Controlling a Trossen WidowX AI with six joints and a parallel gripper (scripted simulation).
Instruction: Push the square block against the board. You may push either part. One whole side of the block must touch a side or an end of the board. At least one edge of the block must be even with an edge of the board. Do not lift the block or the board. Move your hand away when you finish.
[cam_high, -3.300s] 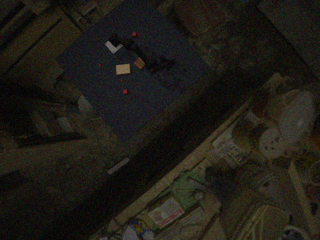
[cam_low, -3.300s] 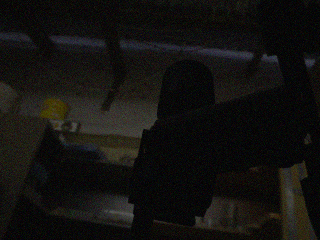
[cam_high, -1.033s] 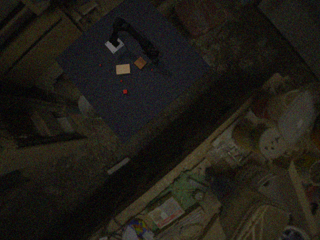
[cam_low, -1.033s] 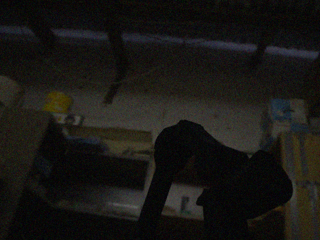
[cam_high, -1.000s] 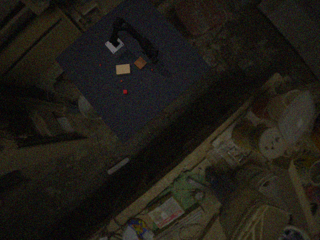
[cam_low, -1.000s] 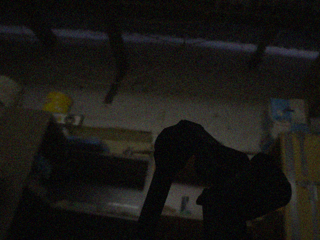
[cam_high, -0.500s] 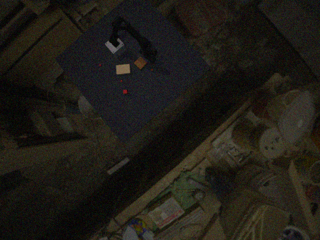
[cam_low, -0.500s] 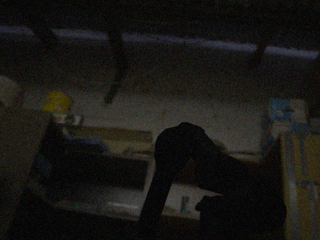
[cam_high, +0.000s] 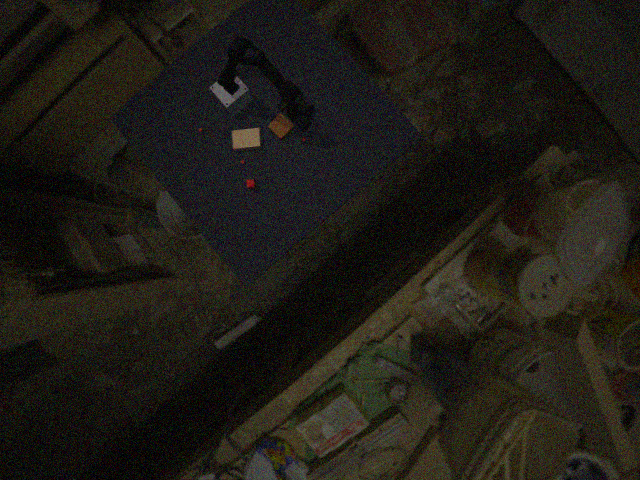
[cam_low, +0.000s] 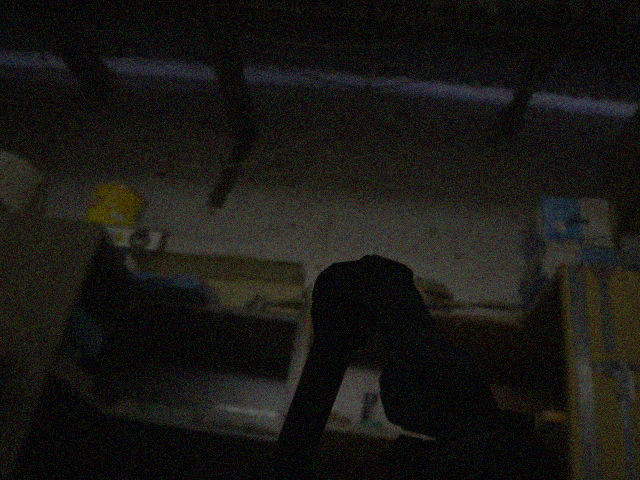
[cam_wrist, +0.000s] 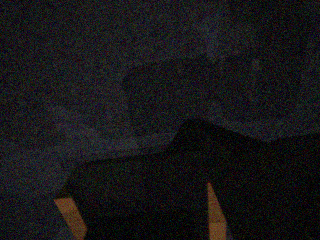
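Right now the brown square block is 7 cm to the right of my gripper tip, 4 cm behind it and 1 cm above it. Also, from my gripper tip: pale rectangular board: 25 cm to the right, 14 cm behind, 1 cm above.
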